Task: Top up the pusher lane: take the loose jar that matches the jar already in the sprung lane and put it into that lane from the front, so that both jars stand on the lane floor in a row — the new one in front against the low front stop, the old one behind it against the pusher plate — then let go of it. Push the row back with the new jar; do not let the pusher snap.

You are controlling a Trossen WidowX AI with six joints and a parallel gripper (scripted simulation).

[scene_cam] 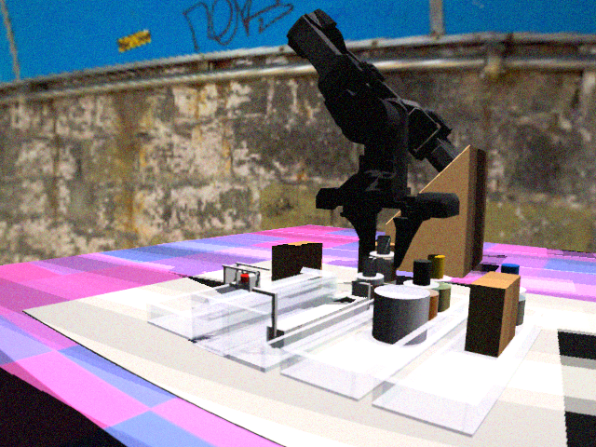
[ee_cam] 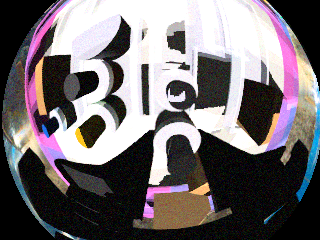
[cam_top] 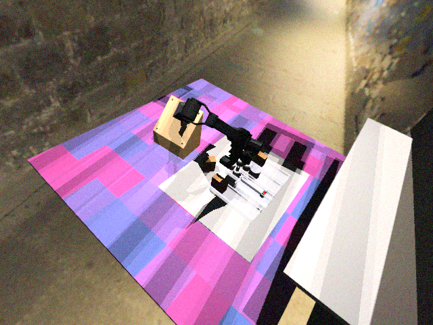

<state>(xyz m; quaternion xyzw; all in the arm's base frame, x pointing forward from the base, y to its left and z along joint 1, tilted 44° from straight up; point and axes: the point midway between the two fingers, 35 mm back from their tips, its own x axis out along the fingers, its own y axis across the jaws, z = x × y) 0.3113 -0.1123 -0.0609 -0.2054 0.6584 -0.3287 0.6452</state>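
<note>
Right now the grey cylinder is 110 mm ahead of my gripper tip, 60 mm to the left of it and 30 mm below it. Round my gripper tip: red part (210 mm ahead, 70 mm to the right, 10 mm above); then white slab (510 mm ahead, 80 mm to the right, 310 mm above); then clear sprung lane (140 mm ahead, 50 mm to the right, 40 mm below).
</note>
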